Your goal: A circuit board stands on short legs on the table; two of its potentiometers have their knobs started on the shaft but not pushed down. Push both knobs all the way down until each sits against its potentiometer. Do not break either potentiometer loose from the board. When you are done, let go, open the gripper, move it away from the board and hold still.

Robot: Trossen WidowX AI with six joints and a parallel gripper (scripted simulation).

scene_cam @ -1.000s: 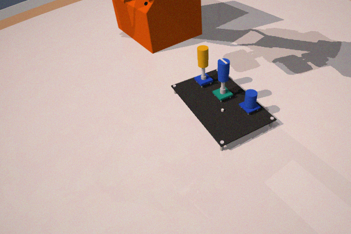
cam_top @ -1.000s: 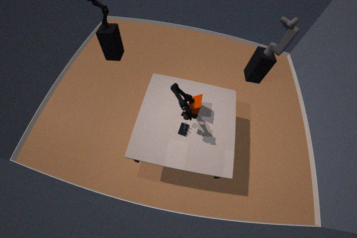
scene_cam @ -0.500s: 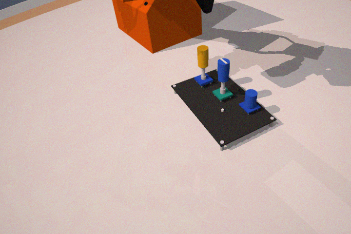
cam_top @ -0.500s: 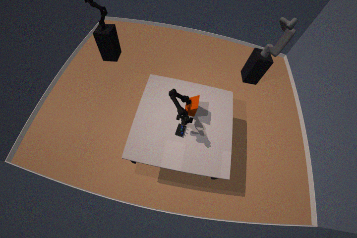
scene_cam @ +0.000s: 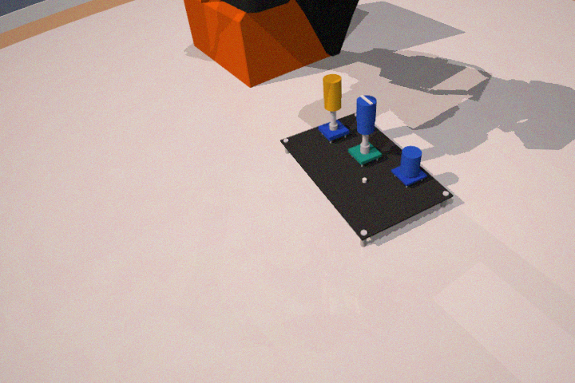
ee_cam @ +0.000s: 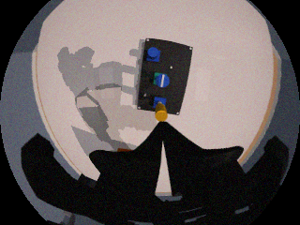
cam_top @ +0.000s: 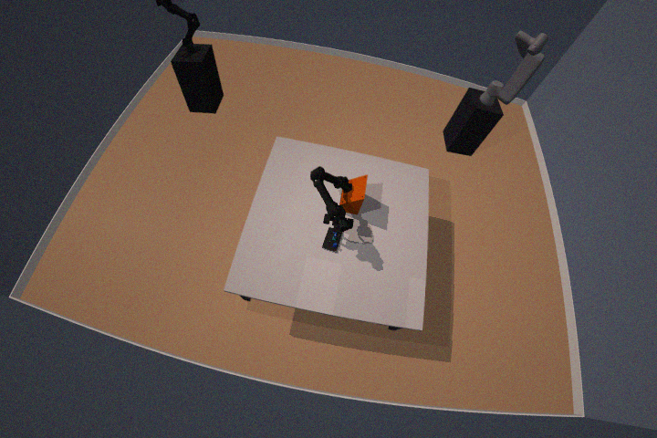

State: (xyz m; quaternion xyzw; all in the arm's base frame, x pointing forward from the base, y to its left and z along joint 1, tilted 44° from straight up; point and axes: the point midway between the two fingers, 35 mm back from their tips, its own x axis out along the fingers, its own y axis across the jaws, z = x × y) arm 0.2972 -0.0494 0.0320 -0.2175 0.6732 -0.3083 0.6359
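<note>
Now: gripper tip 50 mm above the yellow knob.
</note>
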